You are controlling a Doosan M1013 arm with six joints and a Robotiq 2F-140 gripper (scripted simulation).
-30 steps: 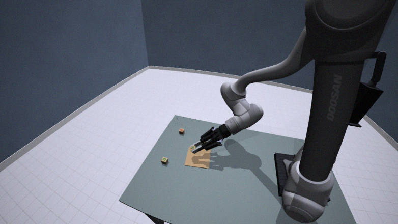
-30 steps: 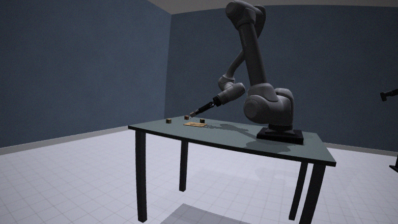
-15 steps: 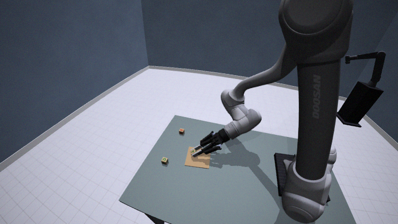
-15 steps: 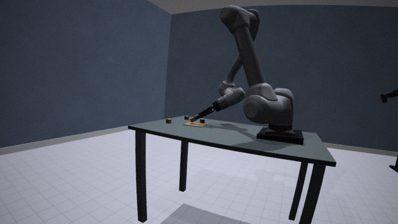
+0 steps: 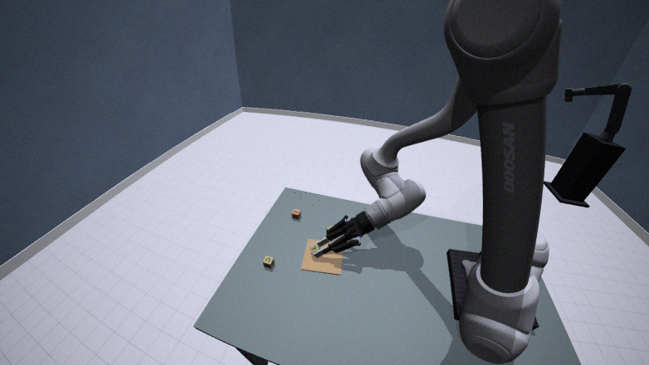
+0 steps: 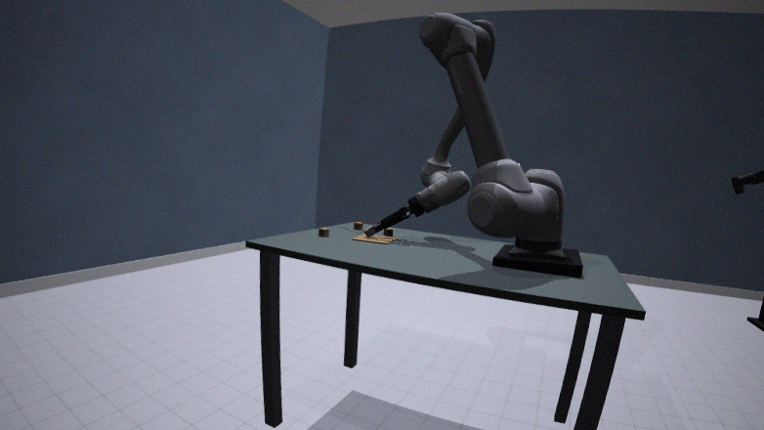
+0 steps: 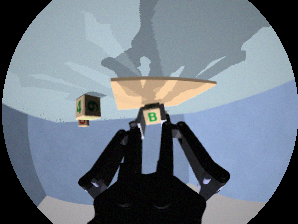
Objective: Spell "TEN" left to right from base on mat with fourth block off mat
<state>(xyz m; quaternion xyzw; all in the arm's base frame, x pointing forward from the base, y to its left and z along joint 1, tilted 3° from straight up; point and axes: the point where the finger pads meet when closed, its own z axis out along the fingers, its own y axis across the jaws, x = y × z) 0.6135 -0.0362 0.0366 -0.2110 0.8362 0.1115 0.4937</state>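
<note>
The block lies 20 mm ahead of my hand, 10 mm to the left of it and 10 mm below it. Also, from my hand: tan mat (10 mm behind, 10 mm to the left, 30 mm below).
</note>
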